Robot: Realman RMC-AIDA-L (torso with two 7-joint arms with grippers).
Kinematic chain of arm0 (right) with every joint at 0, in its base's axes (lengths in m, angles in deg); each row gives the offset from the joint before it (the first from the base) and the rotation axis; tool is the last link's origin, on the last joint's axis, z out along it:
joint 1: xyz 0 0 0.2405 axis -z
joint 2: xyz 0 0 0 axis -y
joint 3: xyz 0 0 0.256 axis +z
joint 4: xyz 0 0 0 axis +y
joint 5: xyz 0 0 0.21 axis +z
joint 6: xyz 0 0 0 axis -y
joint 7: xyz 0 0 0.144 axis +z
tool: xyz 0 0 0
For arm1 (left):
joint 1: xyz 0 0 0.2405 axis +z
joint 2: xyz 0 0 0 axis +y
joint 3: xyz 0 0 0.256 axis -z
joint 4: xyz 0 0 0 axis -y
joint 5: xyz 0 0 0.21 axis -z
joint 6: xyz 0 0 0 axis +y
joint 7: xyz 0 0 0.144 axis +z
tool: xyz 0 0 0
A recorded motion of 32 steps. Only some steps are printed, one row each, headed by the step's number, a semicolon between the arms.
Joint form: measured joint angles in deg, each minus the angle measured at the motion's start. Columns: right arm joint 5, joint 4, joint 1, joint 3, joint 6, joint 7, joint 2; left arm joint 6, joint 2, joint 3, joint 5, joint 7, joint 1, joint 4.
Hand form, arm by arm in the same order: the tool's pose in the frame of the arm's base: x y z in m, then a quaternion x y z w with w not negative. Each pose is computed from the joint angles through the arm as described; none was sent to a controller.
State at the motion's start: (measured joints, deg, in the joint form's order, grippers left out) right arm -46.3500 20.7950 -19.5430 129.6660 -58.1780 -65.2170 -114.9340; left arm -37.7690 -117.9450 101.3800 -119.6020 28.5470 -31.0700 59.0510
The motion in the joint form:
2: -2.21 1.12 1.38 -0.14 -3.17 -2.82 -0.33; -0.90 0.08 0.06 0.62 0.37 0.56 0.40
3: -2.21 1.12 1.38 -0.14 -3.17 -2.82 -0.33; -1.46 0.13 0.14 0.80 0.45 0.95 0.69
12: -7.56 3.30 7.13 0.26 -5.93 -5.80 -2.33; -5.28 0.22 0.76 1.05 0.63 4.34 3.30
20: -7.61 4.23 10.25 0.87 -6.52 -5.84 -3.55; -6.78 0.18 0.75 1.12 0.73 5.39 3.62
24: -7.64 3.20 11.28 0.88 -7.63 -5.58 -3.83; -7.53 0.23 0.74 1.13 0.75 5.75 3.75
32: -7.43 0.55 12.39 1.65 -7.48 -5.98 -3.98; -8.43 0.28 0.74 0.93 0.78 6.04 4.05
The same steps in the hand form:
2: 0.3704 0.3325 0.0726 -0.42277 0.62675 0.58532 0.29300; -0.2027 0.4282 0.0033 -0.78396 -0.48003 -0.19929 0.33951
3: 0.3704 0.3325 0.0726 -0.42277 0.62675 0.58532 0.29300; -0.2042 0.4264 0.0037 -0.78412 -0.48191 -0.19856 0.33689
12: 0.3832 0.2953 0.0553 -0.45091 0.63037 0.55215 0.30731; -0.2170 0.4114 0.0072 -0.78359 -0.49536 -0.19043 0.32301
20: 0.3924 0.2754 0.0515 -0.43276 0.63740 0.55359 0.31619; -0.2225 0.4050 0.0052 -0.78428 -0.50247 -0.18357 0.31421
24: 0.3957 0.2654 0.0459 -0.42358 0.64565 0.55440 0.31042; -0.2244 0.4024 0.0045 -0.78518 -0.50497 -0.18007 0.30996
32: 0.4069 0.2504 0.0379 -0.39824 0.66350 0.54852 0.31670; -0.2254 0.4001 0.0041 -0.78758 -0.50543 -0.17551 0.30570

